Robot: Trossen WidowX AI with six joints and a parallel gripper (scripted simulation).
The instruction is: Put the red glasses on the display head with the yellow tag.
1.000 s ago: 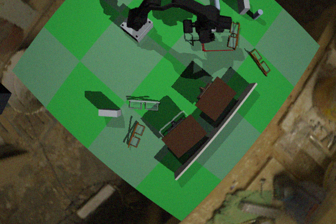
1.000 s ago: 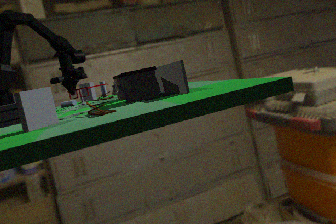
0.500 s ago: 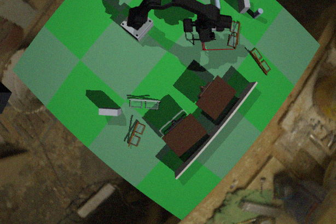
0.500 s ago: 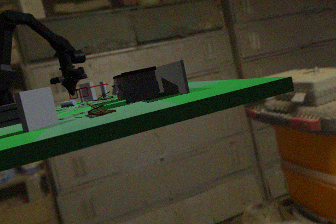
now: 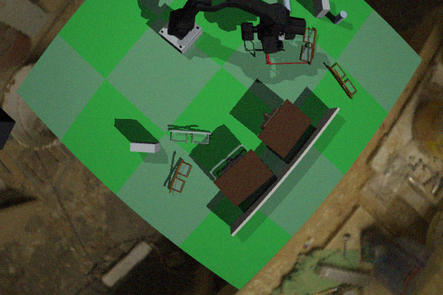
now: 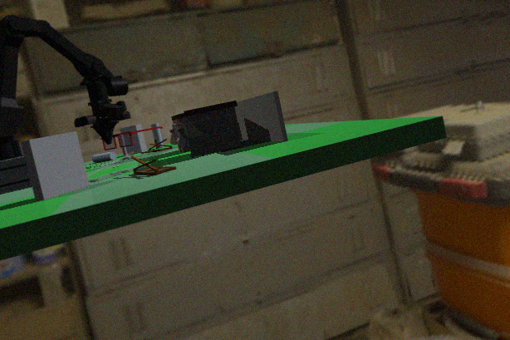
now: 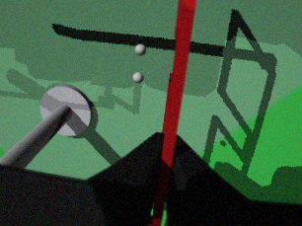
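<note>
Now: gripper tip 60 mm to the right of the round-headed pin, 50 mm short of it and 40 mm above it. From my gripper tip the other things lie so: white-edged backboard 370 mm to the right, 340 mm ahead, 10 mm below.
</note>
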